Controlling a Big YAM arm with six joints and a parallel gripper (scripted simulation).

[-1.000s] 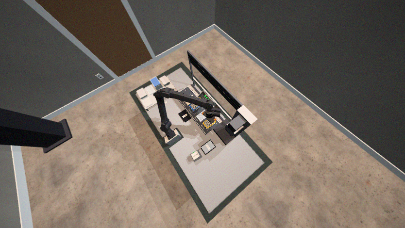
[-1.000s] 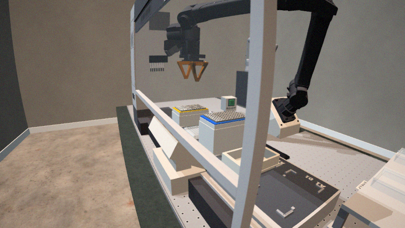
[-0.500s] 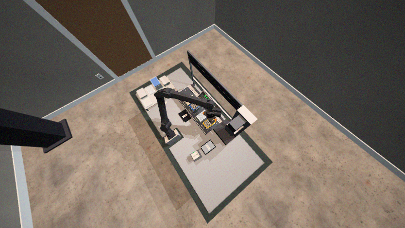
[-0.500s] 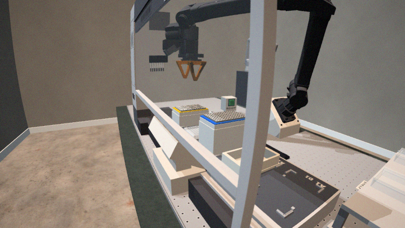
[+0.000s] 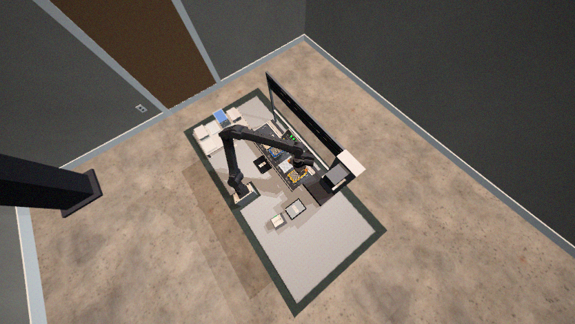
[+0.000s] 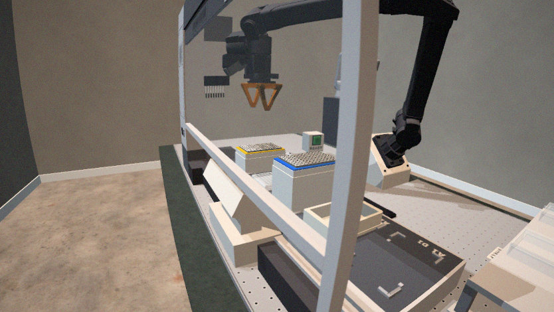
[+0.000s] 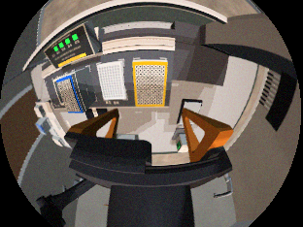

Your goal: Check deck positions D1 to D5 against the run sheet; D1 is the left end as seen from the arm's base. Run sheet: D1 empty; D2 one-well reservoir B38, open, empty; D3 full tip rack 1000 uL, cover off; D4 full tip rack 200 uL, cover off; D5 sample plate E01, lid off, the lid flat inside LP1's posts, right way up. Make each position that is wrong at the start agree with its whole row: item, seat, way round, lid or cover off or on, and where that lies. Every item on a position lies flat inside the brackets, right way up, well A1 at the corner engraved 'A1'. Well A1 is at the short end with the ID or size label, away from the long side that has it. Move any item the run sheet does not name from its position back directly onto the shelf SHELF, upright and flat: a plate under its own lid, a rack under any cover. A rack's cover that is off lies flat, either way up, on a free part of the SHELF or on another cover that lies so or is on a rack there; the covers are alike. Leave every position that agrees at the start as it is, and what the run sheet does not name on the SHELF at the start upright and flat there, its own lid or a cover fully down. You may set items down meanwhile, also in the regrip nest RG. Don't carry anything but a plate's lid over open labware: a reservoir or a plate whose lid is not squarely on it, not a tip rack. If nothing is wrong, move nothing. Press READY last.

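Right now the yellow-rimmed tip rack is 14 cm below my hand, 1 cm to the right of it and 1 cm behind it. Also, from my hand: white sample plate 18 cm below, 12 cm to the left; frame bar 20 cm to the left, 19 cm ahead, 6 cm below; blue-rimmed tip rack 24 cm to the left, 12 cm below, 1 cm behind.
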